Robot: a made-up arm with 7 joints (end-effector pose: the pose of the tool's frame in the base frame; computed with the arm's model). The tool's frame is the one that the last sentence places. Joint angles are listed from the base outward.
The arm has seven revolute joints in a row. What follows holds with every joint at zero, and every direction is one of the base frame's. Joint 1 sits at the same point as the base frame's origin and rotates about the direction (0.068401, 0.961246, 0.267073). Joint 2 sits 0.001 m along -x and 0.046 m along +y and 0.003 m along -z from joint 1 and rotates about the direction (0.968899, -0.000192, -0.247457). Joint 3 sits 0.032 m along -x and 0.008 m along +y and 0.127 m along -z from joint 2 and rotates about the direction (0.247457, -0.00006, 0.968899). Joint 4 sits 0.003 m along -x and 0.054 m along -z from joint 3 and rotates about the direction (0.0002, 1, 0.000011). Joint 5 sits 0.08 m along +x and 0.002 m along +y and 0.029 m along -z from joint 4 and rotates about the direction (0.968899, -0.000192, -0.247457). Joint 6 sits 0.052 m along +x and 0.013 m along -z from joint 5 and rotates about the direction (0.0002, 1, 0.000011). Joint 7 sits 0.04 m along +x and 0.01 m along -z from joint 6 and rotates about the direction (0.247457, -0.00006, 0.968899). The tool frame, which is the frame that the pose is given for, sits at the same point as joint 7; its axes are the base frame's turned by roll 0, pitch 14.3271 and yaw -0.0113 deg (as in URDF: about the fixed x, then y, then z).
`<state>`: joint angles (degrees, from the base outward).
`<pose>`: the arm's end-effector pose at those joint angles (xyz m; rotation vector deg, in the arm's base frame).
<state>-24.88 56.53 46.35 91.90 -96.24 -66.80 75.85</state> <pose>0.0351 0.3421 -0.1691 52.12 38.30 -141.36</pose>
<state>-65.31 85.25 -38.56 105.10 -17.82 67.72 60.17</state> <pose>0.0537 0.3717 -0.0035 -55.39 -97.35 -131.72</pose>
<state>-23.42 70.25 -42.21 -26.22 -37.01 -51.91 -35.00</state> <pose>0.1508 0.0935 -0.0888 13.26 -38.72 -90.12</pose>
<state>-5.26 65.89 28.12 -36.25 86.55 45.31 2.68</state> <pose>0.1310 0.1715 0.0353 121.29 -29.20 86.60</pose>
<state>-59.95 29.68 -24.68 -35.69 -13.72 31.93 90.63</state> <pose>0.2021 -0.0125 0.0134 -8.35 -46.48 46.39</pose>
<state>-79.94 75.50 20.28 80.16 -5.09 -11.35 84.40</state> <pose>0.2018 0.3502 0.0590 -2.00 -29.60 139.05</pose>
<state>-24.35 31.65 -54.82 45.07 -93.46 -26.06 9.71</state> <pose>0.1544 0.1206 -0.2978 -25.10 35.75 19.84</pose>
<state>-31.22 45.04 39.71 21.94 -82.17 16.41 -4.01</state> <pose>0.2061 0.2807 -0.0662 -51.96 -23.62 12.37</pose>
